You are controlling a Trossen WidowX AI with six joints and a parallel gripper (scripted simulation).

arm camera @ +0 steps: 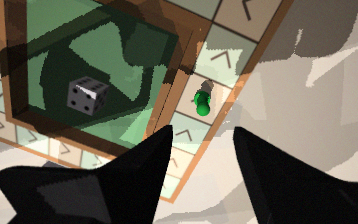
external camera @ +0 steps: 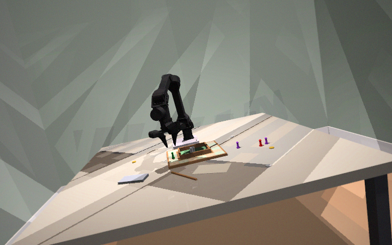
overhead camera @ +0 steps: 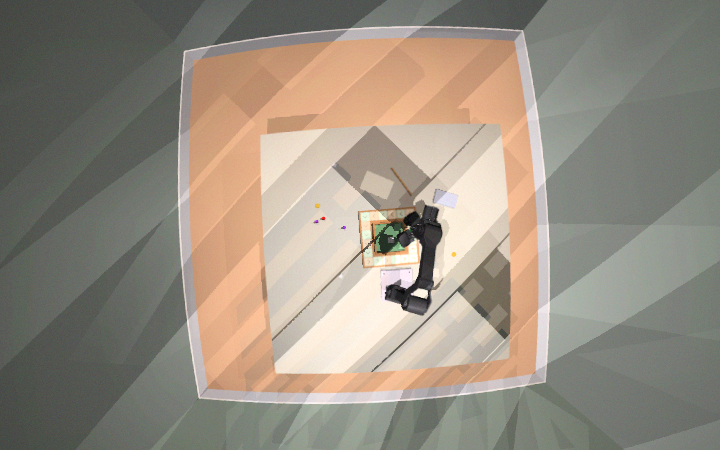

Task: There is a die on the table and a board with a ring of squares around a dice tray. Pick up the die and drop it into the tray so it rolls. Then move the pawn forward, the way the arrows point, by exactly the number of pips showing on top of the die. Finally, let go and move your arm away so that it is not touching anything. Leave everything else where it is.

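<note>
My gripper tip is now 50 mm above the green pawn. The rest, counted from my gripper tip: die: 40 mm behind, 100 mm to the left, 50 mm below; green dice tray: 30 mm behind, 110 mm to the left, 70 mm below; grey card: 160 mm ahead, 190 mm to the right, 70 mm below.
</note>
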